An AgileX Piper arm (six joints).
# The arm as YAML. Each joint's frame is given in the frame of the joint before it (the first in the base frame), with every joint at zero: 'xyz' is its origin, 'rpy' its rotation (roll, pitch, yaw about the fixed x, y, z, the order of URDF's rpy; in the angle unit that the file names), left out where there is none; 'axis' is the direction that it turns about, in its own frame. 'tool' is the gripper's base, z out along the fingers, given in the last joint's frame.
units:
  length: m
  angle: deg
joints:
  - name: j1
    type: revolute
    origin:
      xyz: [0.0, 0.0, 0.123]
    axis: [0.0, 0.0, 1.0]
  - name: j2
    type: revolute
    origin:
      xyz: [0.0, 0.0, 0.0]
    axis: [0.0, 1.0, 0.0]
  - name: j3
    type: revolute
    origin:
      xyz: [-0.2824, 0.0, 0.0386]
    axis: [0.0, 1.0, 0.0]
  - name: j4
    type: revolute
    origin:
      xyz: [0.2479, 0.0, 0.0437]
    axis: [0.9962, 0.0, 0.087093]
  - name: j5
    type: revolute
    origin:
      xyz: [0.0, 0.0, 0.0]
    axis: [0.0, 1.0, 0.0]
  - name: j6
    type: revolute
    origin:
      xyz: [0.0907, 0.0, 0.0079]
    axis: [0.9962, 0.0, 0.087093]
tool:
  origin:
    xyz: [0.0, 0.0, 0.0]
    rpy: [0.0, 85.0, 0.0]
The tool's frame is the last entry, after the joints.
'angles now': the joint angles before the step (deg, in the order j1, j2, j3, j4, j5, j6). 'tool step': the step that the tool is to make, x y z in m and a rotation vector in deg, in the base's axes. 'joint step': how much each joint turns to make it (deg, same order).
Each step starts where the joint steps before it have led.
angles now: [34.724 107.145 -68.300 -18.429 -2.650 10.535]
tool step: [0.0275 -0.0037 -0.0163 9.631 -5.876 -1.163]
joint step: [-3.274 5.638 -0.814 2.797 -15.683 -0.099]
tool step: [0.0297 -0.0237 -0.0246 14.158 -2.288 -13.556]
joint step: [-3.128 6.197 -0.012 19.405 -15.024 -4.441]
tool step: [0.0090 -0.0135 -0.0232 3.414 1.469 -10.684]
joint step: [-0.133 3.598 0.009 15.343 -4.743 -6.296]
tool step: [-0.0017 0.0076 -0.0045 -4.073 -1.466 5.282]
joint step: [0.120 0.781 -0.112 -6.934 0.018 0.292]
